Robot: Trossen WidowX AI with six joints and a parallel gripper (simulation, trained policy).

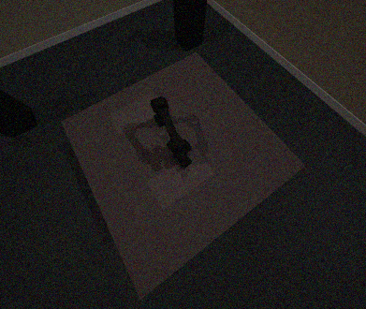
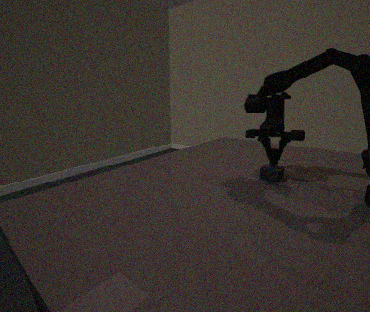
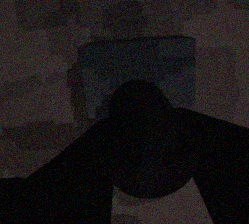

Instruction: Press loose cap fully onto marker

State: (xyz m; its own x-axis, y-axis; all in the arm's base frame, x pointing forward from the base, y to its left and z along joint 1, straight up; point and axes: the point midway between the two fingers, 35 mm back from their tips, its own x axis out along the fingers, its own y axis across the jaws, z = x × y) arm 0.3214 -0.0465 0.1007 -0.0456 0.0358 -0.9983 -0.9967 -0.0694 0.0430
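Now: the marker cap 1 cm above my gripper tip. The rest, counted from my gripper tip: holder block: 5 cm below.
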